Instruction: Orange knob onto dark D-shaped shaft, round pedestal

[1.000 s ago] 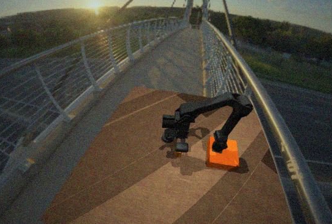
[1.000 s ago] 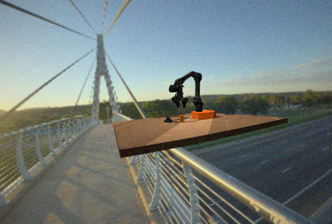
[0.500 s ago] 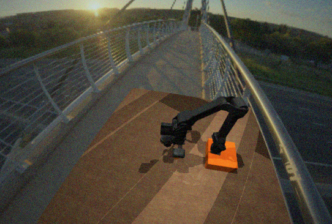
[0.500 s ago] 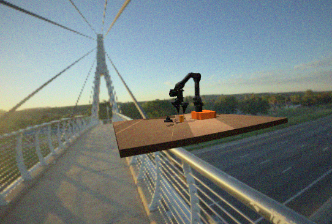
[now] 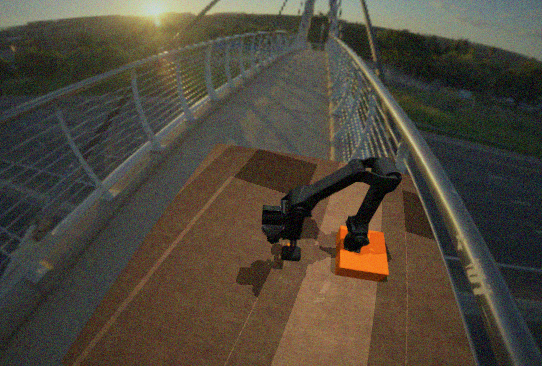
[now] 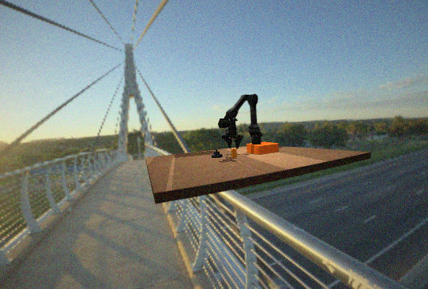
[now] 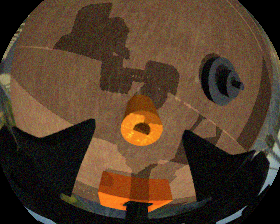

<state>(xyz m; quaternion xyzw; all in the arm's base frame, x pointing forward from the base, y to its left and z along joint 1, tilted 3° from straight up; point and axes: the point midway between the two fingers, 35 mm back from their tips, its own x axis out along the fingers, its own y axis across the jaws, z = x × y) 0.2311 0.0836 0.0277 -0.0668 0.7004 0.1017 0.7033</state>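
Now: gripper tip 30 mm above the orange knob. The rest, counted from my gripper tip: dark round pedestal: 100 mm ahead, 110 mm to the right, 30 mm below.
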